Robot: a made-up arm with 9 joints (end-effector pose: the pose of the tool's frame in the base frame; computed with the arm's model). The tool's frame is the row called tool. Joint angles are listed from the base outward.
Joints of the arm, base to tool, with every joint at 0 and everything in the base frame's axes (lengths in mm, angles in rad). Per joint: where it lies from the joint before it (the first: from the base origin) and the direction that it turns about. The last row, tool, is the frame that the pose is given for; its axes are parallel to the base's.
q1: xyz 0.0 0.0 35.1 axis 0 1 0
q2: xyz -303.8 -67.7 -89.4 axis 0 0 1
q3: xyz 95.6 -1.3 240.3 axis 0 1 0
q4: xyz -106.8 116.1 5.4 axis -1 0 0
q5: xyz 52.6 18.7 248.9 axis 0 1 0
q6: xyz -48.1 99.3 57.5 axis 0 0 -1
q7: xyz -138.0 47.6 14.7 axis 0 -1 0
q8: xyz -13.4 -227.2 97.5 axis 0 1 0
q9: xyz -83.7 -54.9 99.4 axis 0 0 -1
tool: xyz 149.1 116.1 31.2
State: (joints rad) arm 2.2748 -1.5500 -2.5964 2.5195 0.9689 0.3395 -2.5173 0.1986 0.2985
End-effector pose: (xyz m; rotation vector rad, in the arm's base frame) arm 0.1543 -0.5417 -0.1156 0.4990 -0.2641 -1.8380
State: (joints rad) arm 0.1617 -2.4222 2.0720 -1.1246 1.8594 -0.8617 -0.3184 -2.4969 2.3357
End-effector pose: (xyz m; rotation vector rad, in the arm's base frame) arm -0.2693 0.0307 0.4166 -0.5494 -0.8411 -0.7455
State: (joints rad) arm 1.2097 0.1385 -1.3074 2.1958 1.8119 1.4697 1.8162 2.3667 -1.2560
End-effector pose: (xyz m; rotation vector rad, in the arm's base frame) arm 0.3023 0.1644 -0.1783 -0.9925 0.3706 -2.1244
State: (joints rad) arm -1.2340 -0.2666 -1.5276 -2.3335 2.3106 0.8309 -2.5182 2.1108 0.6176
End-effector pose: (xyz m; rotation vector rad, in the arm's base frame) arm -0.3973 -0.4347 0.1019 0.0426 -2.0391 1.3924
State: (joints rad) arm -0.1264 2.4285 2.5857 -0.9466 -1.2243 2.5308 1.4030 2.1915 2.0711
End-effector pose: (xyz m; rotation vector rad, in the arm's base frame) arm -0.9572 0.1337 -0.2690 -0.7641 0.4443 2.9436
